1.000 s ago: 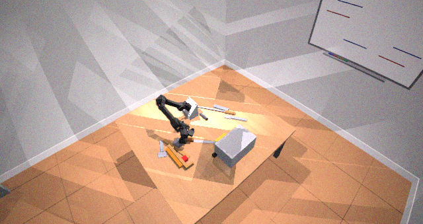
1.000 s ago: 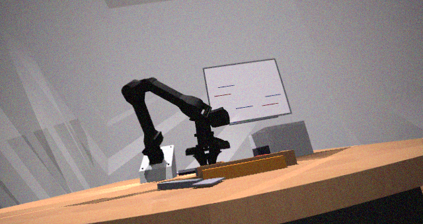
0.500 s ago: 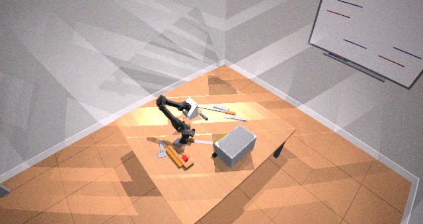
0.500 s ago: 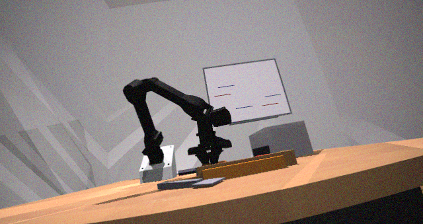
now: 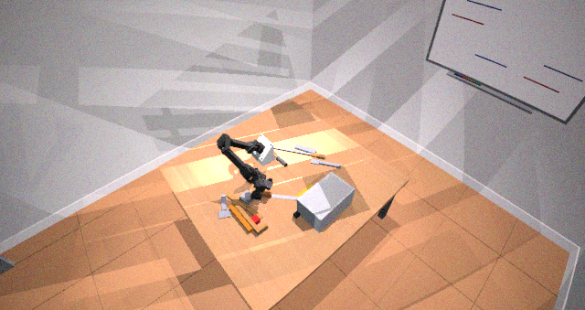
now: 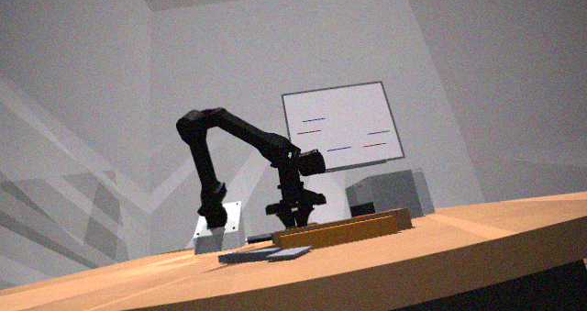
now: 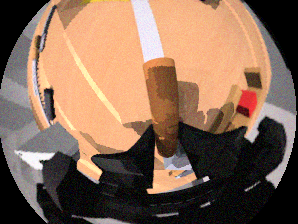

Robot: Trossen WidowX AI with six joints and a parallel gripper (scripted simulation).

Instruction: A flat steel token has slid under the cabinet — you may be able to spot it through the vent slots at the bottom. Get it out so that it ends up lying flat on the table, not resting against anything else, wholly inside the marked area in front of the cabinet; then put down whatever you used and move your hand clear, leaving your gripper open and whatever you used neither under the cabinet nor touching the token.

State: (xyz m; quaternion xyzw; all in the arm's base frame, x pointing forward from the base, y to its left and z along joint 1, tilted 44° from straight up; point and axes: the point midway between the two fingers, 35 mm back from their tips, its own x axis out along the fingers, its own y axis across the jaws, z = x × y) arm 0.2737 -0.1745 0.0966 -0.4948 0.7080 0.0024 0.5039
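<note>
Now: gripper tip 80 mm to the left of the grey block, 20 mm past it and 10 mm below it. The rest, counted from my gripper tip: orange bar 190 mm to the right, 80 mm ahead, 10 mm above; thin wooden stick 130 mm to the right, 10 mm ahead; red block 150 mm ahead, 130 mm to the right, 10 mm above.
</note>
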